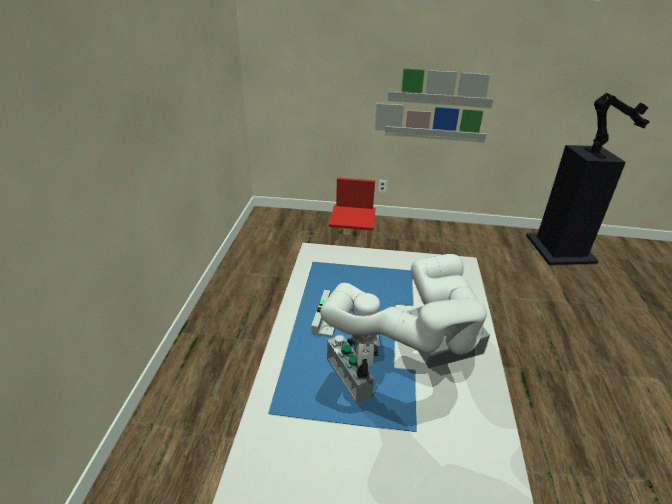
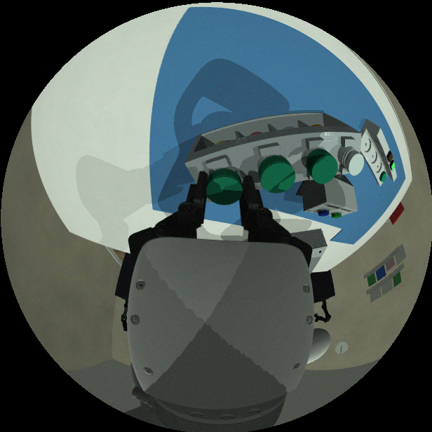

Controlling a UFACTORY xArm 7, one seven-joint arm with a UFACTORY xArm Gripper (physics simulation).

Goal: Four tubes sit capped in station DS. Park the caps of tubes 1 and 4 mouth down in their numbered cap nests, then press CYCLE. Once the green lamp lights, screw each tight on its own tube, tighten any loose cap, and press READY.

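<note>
Station DS point(image 1: 362, 393) point(image 2: 240, 156) stands on the blue mat. My gripper point(image 1: 362, 369) point(image 2: 224, 184) is shut on a green cap point(image 2: 224, 187) at the station's near end; the cap's lower edge and fit on the tube are hidden. Two more green caps point(image 2: 276, 174) point(image 2: 321, 166) sit along the station. At its far end is a white, ribbed round top point(image 1: 339, 339) point(image 2: 354, 162). The cap nest strip point(image 1: 322, 327) point(image 2: 368, 131) lies beyond, with a small green round piece point(image 2: 383, 176) at one end. The green lamp point(image 1: 322, 302) point(image 2: 392, 165) is lit.
A grey console point(image 2: 345, 192) with a blue button point(image 2: 323, 213) and a green button point(image 2: 336, 215) stands close beside the station, on the robot base's side. The blue mat point(image 1: 293, 379) point(image 2: 250, 45) lies on the white table point(image 1: 260, 434).
</note>
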